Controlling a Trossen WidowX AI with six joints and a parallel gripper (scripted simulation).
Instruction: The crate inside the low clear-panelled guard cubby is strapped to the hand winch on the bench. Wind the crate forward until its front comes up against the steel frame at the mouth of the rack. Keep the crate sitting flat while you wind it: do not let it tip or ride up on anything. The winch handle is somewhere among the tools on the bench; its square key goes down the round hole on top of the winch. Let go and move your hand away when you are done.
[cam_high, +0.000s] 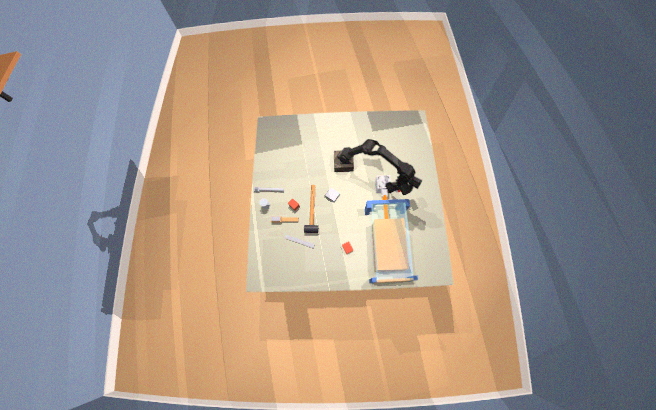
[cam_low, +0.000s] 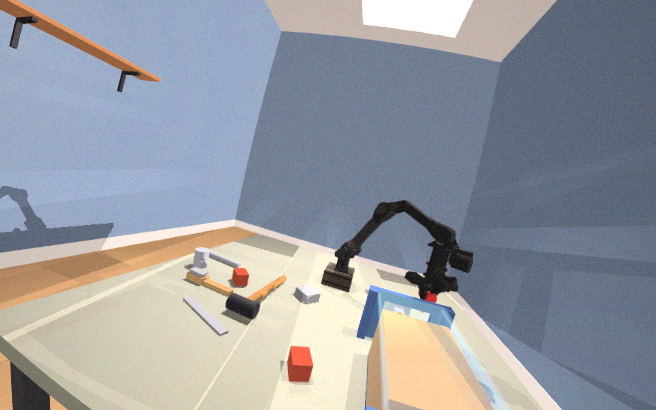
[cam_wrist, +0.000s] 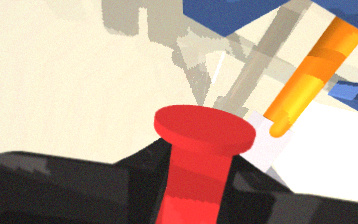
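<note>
The crank arm is 3 cm to the right of my gripper tip, 2 cm behind it and 1 cm below it. Also, from my gripper tip: blue steel frame 10 cm ahead, 8 cm to the right, 1 cm below; then white hand winch 9 cm to the right, 8 cm below, 8 cm behind; then red knob 2 cm above.
</note>
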